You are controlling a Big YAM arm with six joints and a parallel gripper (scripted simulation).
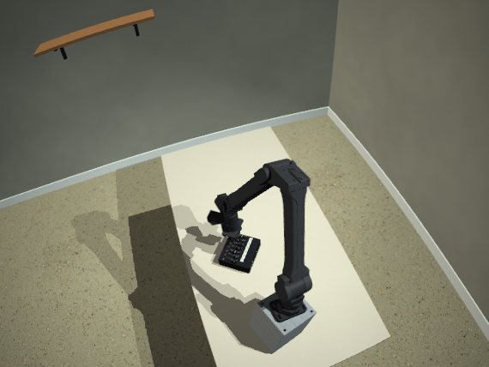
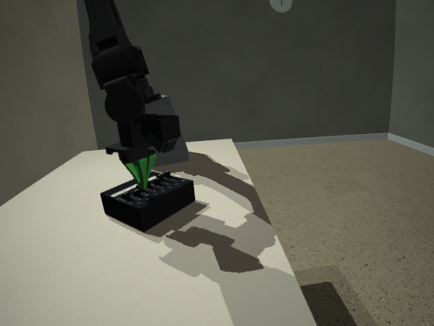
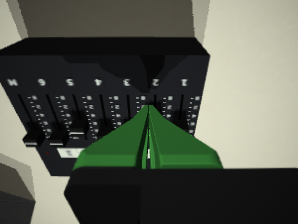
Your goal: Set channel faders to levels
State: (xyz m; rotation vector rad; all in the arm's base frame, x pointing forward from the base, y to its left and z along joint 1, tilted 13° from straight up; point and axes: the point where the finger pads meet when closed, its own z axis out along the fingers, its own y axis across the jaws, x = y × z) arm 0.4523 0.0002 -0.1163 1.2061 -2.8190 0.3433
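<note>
My gripper is now 20 mm to the left of the channel 2 fader, 20 mm above it and 10 mm past it. Round my hand: master fader cap (100 mm behind, 50 mm to the left, 20 mm below); channel 1 fader cap (40 mm to the right, 20 mm below).
</note>
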